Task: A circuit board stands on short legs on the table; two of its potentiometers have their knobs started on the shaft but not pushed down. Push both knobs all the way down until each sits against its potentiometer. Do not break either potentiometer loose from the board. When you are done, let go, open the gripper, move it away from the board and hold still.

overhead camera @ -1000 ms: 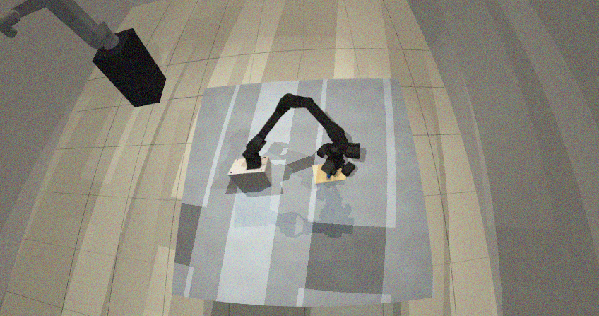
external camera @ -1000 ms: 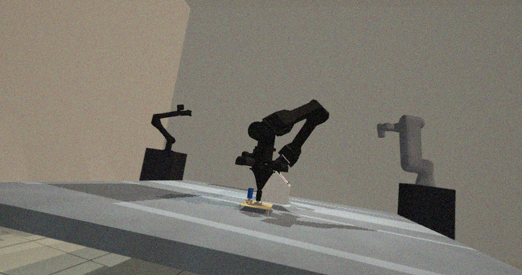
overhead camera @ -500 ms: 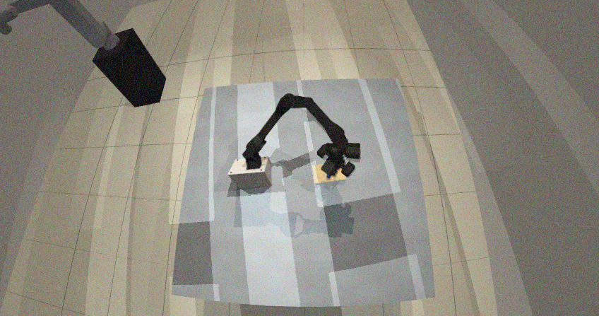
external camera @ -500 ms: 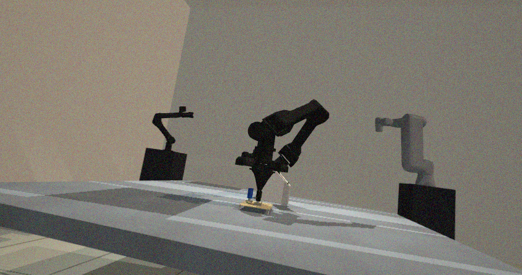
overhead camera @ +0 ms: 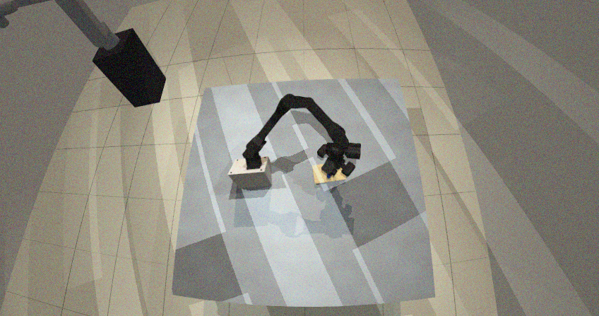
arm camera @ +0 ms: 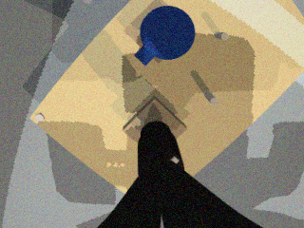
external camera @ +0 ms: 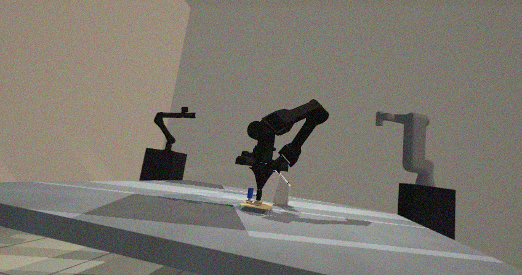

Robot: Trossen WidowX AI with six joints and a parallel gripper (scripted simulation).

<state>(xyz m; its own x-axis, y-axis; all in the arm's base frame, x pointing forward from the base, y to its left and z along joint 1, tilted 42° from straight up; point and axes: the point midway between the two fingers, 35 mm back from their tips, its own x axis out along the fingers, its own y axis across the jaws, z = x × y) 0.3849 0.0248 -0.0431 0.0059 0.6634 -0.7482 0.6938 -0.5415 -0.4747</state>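
My gripper tip is 40 mm past the blue knob, 30 mm to the left of it and 20 mm above it.
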